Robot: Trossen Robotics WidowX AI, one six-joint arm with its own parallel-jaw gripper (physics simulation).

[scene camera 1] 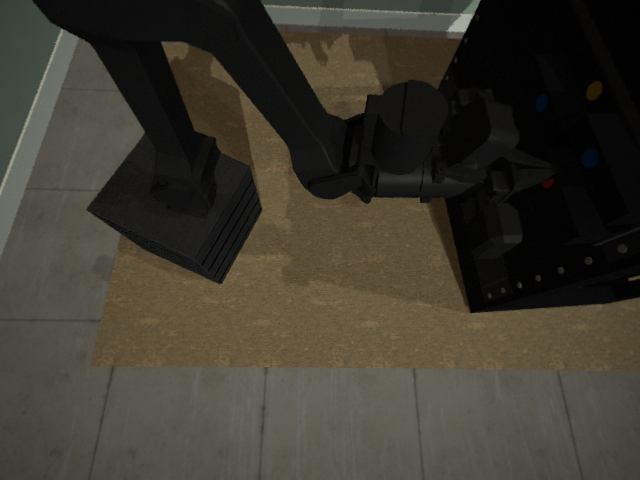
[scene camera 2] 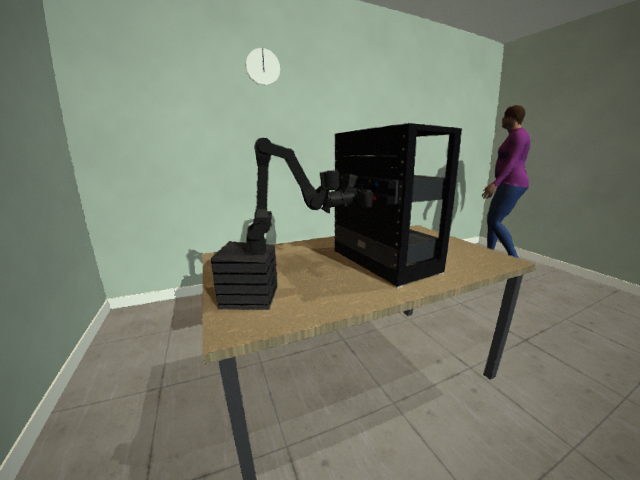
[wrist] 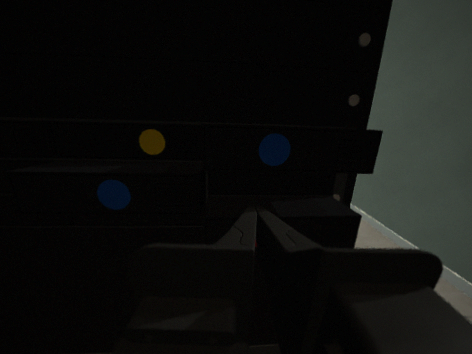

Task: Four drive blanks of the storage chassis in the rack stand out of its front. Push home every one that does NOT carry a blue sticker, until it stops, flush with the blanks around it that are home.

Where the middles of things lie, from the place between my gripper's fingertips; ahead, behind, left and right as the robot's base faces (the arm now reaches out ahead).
The red-stickered blank [wrist: 323,219] lies 6 cm ahead of my hand and 2 cm below it.
